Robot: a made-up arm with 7 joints. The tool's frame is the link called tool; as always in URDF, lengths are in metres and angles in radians. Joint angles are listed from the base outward.
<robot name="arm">
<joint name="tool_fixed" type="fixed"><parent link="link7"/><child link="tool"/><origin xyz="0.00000 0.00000 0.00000" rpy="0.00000 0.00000 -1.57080"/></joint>
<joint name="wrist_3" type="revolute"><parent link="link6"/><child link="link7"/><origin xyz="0.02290 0.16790 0.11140" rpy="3.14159 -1.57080 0.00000"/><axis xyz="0 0 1"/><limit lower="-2.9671" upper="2.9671"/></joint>
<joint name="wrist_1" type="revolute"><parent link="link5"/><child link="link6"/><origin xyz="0.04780 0.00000 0.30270" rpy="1.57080 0.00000 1.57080"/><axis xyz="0 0 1"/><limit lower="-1.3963" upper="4.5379"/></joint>
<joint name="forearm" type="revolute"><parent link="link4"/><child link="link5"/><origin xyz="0.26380 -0.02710 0.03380" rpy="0.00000 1.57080 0.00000"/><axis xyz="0 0 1"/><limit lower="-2.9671" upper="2.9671"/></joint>
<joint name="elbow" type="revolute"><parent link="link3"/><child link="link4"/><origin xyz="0.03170 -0.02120 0.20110" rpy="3.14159 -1.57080 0.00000"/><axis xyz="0 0 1"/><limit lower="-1.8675" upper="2.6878"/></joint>
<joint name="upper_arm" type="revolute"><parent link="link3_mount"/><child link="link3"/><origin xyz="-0.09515 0.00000 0.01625" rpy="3.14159 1.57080 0.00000"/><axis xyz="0 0 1"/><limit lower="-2.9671" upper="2.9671"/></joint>
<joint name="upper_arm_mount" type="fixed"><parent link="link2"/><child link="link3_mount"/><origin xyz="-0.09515 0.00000 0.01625" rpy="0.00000 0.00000 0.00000"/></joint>
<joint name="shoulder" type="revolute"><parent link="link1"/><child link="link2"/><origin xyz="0.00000 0.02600 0.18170" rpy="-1.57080 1.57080 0.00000"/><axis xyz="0 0 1"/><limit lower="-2.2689" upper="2.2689"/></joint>
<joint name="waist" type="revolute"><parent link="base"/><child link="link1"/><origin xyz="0.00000 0.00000 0.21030" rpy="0.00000 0.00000 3.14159"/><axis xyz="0 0 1"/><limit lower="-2.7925" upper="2.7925"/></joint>
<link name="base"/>
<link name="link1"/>
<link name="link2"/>
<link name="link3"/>
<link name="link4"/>
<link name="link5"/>
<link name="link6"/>
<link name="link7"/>
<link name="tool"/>
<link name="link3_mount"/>
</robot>
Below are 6 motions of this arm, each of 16 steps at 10 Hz.
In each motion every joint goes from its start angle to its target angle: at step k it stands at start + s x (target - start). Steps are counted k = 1, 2, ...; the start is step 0. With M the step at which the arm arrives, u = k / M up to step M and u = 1 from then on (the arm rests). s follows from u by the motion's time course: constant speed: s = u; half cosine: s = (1 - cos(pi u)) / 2; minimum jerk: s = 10 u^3 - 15 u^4 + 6 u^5.
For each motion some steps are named. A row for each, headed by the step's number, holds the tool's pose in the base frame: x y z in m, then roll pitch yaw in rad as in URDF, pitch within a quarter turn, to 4 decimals.
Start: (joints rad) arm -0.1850 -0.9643 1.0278 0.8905 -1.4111 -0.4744 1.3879
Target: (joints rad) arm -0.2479 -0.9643 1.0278 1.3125 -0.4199 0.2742 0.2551
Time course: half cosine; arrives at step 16
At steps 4, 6, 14, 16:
4: 0.9964 0.1616 0.6628 2.6219 -0.3319 -0.6427
6: 0.9884 0.1963 0.6161 2.7148 -0.1258 -0.4245
14: 0.9125 0.2901 0.4464 -2.8183 0.1246 0.4070
16: 0.9065 0.2929 0.4369 -2.7734 0.1082 0.4415

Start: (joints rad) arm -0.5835 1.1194 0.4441 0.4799 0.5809 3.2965 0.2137
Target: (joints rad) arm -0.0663 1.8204 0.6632 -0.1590 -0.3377 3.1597 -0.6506
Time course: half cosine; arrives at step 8
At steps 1, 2, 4, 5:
1: -0.4751 0.2855 0.9203 2.0374 0.5925 -0.7713
2: -0.5600 0.2749 0.8545 2.1596 0.5376 -0.6498
4: -0.7634 0.1497 0.5784 2.5049 0.3037 -0.1779
5: -0.8032 0.0389 0.4078 2.6149 0.1440 0.1139

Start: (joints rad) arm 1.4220 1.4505 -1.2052 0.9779 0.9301 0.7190 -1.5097
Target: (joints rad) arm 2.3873 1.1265 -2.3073 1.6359 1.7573 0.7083 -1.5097
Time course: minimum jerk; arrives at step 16
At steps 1, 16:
1: 0.5745 -0.8206 0.6091 -0.3280 -0.4772 -2.4505
16: 0.6883 0.1689 0.0447 -1.4252 -0.2012 -0.8251

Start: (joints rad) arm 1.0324 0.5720 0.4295 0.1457 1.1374 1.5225 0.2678
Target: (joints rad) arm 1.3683 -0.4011 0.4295 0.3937 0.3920 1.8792 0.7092
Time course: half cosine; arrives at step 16
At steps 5, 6, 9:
5: 0.0652 -0.1959 1.3640 0.1657 -0.0843 -0.2864
6: 0.1082 -0.1219 1.3678 0.0777 -0.0449 -0.2762
9: 0.2107 0.1340 1.3352 -0.2020 0.0400 -0.2751

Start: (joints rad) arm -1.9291 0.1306 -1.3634 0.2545 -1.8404 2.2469 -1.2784
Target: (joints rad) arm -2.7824 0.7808 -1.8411 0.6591 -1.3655 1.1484 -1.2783
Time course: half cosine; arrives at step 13
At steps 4, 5, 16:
4: -0.0651 0.0433 1.3564 -0.0987 0.3890 2.9323
5: -0.0448 0.1309 1.3715 0.1145 0.3667 2.8882
16: 0.4960 0.5611 1.2008 1.4834 0.1566 2.4361

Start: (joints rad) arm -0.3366 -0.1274 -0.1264 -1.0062 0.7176 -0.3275 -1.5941
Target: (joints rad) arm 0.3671 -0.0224 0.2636 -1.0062 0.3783 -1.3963 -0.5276
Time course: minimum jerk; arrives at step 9
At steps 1, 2, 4, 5, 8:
1: -0.3718 0.1264 1.3388 1.1750 0.5528 1.6245
2: -0.3793 0.0988 1.3375 1.2391 0.4726 1.6989
4: -0.3815 -0.0447 1.3234 1.4975 0.0527 1.9527
5: -0.3527 -0.1348 1.3068 1.6595 -0.2161 2.0302
8: -0.2455 -0.2738 1.2590 2.0872 -0.6242 1.9467

